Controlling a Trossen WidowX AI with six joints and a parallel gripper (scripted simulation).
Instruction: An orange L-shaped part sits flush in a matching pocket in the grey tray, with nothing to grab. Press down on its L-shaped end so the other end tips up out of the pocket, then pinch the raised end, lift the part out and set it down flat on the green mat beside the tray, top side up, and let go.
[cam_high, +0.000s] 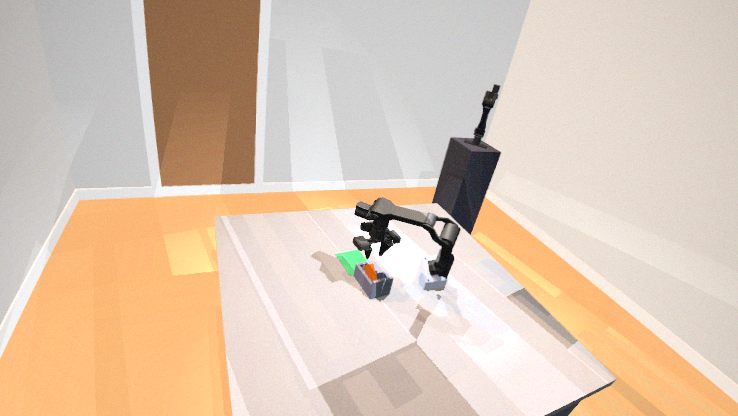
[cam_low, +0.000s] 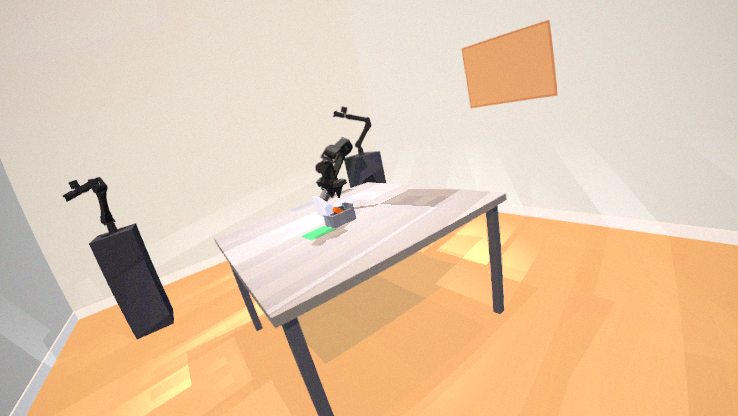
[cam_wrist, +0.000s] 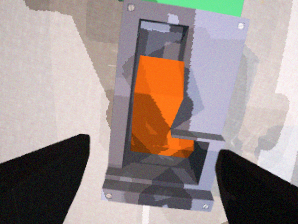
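Now: the orange part 10 cm below my gripper tip, 3 cm to the left of it and 2 cm behind it. From my gripper tip the other things lie so: green mat (16 cm below, 15 cm to the right).
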